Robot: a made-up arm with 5 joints.
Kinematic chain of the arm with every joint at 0, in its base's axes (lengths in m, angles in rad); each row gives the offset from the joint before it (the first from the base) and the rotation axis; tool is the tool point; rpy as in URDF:
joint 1: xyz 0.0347 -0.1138 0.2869 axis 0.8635 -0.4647 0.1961
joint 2: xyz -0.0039 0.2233 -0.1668 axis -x
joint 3: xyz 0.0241 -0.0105 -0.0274 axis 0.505 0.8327 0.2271
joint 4: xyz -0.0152 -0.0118 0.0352 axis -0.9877 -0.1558 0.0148
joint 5: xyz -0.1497 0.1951 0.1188 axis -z
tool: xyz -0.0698 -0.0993 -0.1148 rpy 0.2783 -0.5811 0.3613
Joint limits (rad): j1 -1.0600..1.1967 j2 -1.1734..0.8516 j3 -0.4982..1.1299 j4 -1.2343..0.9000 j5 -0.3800..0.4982
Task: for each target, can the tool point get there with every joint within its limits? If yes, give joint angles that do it. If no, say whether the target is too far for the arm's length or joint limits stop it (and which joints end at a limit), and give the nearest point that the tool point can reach.
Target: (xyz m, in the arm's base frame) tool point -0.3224 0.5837 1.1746
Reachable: no: too far | nearest point -0.2420 0.3157 0.4517 | short by 0.775 m
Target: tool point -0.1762 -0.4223 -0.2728
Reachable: no: joint limits stop it (at a limit: joint 3, joint 4, joint 5) | nearest point -0.2791 -0.1762 -0.0648 | short by 0.338 m
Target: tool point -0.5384 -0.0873 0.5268
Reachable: no: joint limits stop it (at a limit: joint 1, joint 4, joint 5) | nearest point -0.2705 0.0262 0.4612 | short by 0.298 m
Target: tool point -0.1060 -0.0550 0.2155
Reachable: yes | joints -0.5439 -0.8352 0.4848 -0.7537 -0.1447
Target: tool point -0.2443 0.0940 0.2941
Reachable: yes | joints 0.9296 -0.5734 -0.1973 -0.8667 0.2836
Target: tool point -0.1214 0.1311 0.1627
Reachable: yes | joints -0.3985 0.4242 0.7204 0.3460 -0.1774
